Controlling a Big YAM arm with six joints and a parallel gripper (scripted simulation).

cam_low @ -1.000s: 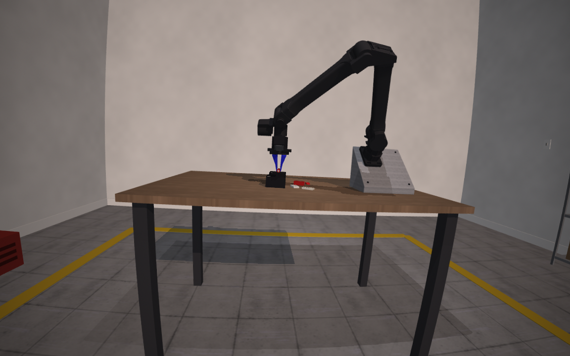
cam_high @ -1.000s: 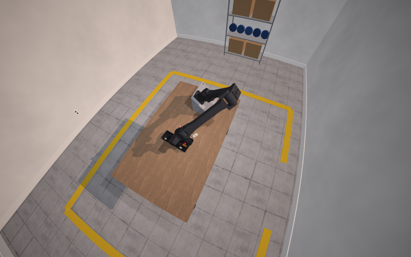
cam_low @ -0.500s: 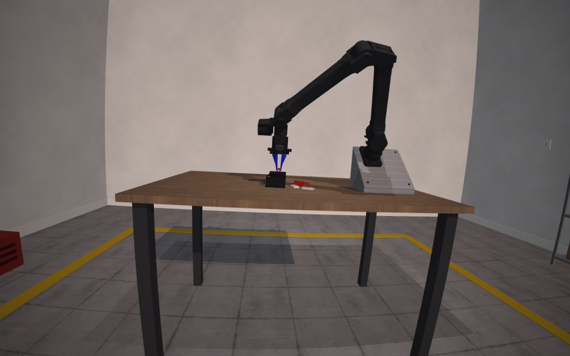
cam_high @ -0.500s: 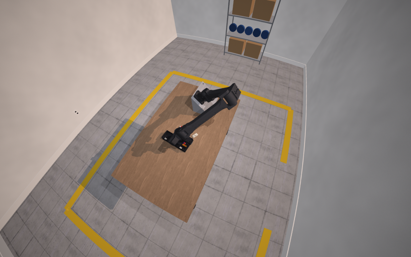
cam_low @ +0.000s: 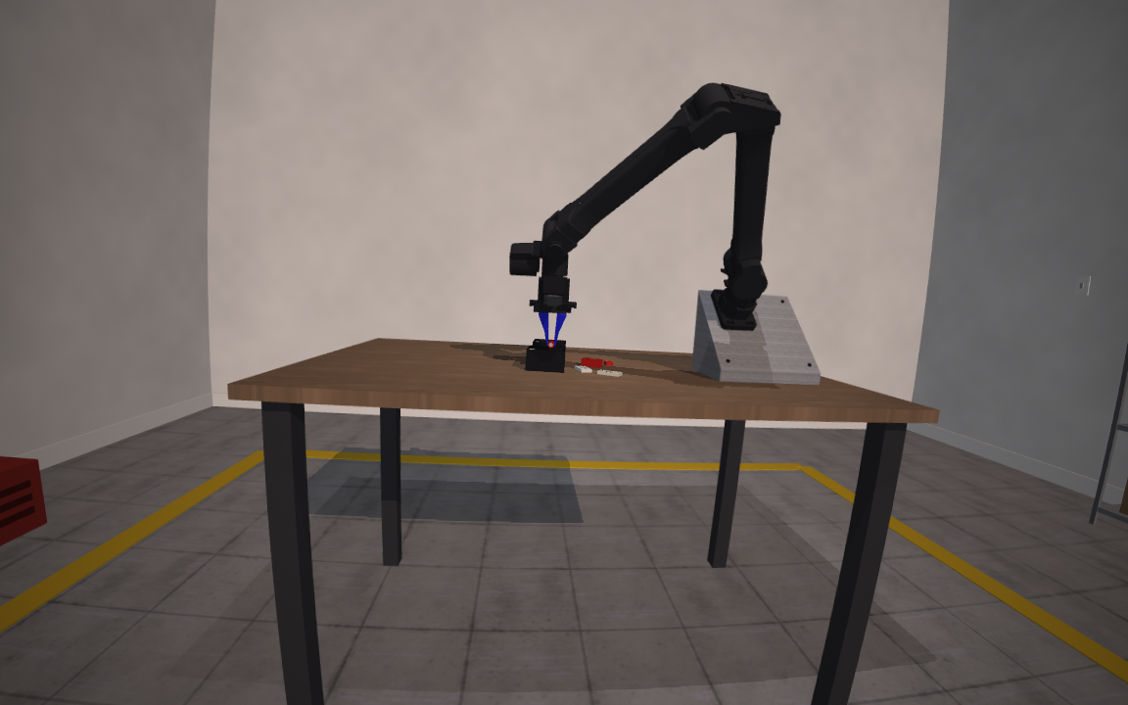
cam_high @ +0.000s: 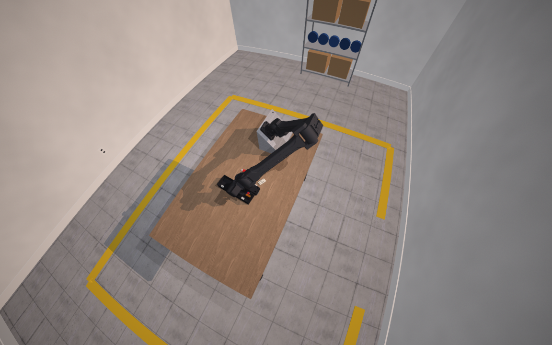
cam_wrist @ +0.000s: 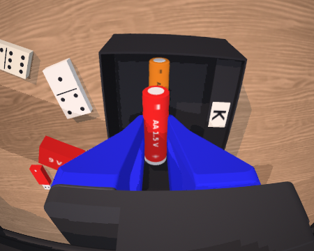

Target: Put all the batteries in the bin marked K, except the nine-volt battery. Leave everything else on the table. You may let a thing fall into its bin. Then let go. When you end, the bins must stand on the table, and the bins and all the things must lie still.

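My hand is right at the red cylindrical battery. From my hand the other things lie so: black bin (8 cm to the right, 4 cm below); then red nine-volt battery (10 cm behind, 7 cm to the right, 5 cm below); then orange cylindrical battery (5 cm below).
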